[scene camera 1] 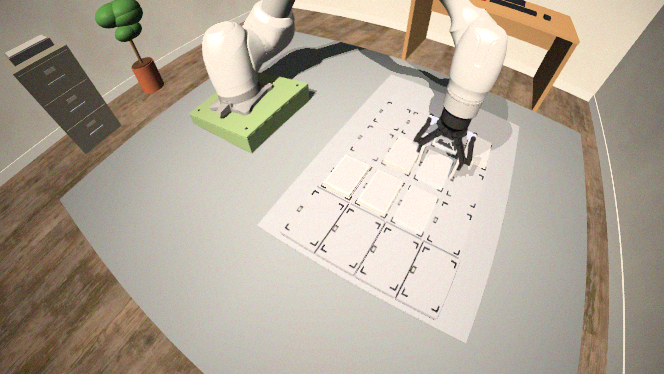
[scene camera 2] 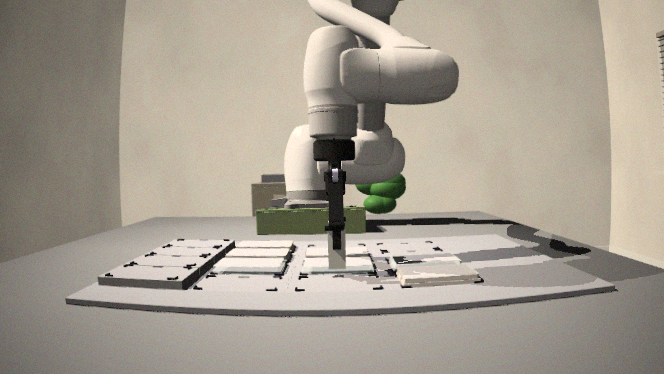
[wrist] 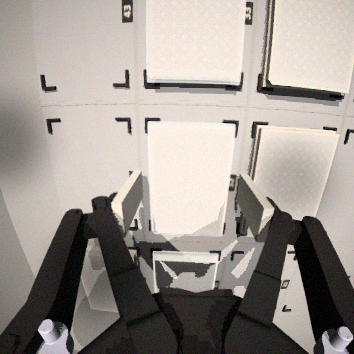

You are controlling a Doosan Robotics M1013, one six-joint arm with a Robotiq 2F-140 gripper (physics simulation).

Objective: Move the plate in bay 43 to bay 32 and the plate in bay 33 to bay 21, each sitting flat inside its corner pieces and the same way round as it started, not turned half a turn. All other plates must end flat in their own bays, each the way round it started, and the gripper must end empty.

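Where they show: gripper, between the fingertips: [scene camera 1: 435,167] [scene camera 2: 336,262] [wrist: 189,184]; arm's base, origin of its link: [scene camera 1: 241,97] [scene camera 2: 309,207].
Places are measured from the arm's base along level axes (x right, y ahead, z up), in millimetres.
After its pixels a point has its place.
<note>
My gripper [scene camera 1: 436,165] {x 49, y 705, z -40 mm} [scene camera 2: 337,257] {x 49, y 705, z -40 mm} [wrist: 189,184] {x 49, y 705, z -40 mm} is open, its fingers low on either side of the plate in bay 32 [scene camera 1: 435,172] {x 69, y 709, z -38 mm} [scene camera 2: 312,265] {x 98, y 728, z -38 mm} [wrist: 191,175] {x 60, y 702, z -38 mm}, with a gap on both sides. That plate looks flat inside its visible corner pieces; scattered shadows cross its near end in the wrist view. Bay 43 [scene camera 1: 445,227] {x 234, y 768, z -53 mm} [wrist: 85,45] {x 201, y 782, z -53 mm} holds no plate. The plate in bay 33 [scene camera 1: 415,207] {x 211, y 673, z -38 mm} [scene camera 2: 247,266] {x 214, y 710, z -39 mm} [wrist: 195,40] {x 180, y 681, z -38 mm} lies flat in its corners. Bay 21 [scene camera 1: 416,123] {x -145, y 616, z -53 mm} shows no plate and is partly hidden by the gripper in the wrist view.
A plate in bay 22 [scene camera 1: 401,152] {x 30, y 594, z -38 mm} [wrist: 295,170] {x 50, y 595, z -38 mm} lies close beside my finger. A plate in bay 31 [wrist: 185,265] {x -61, y 726, z -38 mm} and one in bay 41 [scene camera 1: 482,151] {x -89, y 858, z -38 mm} [scene camera 2: 437,275] {x -80, y 873, z -38 mm} are near the gripper. Further plates stand in bay 23 [scene camera 1: 380,192] {x 199, y 571, z -38 mm} [wrist: 312,45] {x 166, y 579, z -38 mm} and bay 13 [scene camera 1: 346,175] {x 177, y 466, z -38 mm}.
</note>
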